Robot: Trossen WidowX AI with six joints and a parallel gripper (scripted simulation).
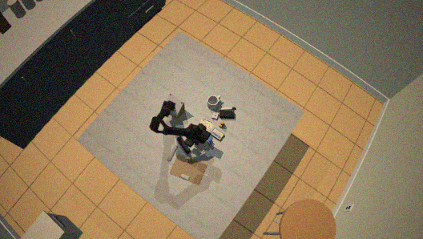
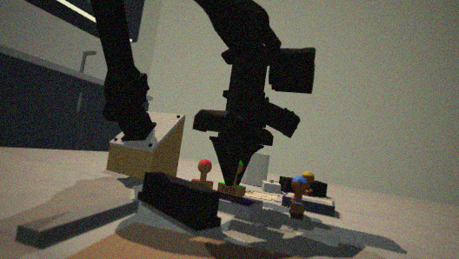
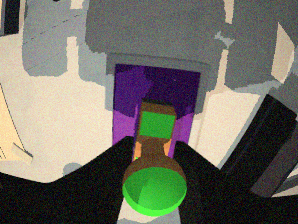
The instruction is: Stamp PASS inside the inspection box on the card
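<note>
My gripper tip is now right at the green-knobbed stamp. From my gripper tip the other things lie so: red stamp 8 cm behind, 7 cm to the left, 2 cm below; purple ink pad 3 cm below; black block 7 cm to the right, 6 cm behind, 2 cm below.
</note>
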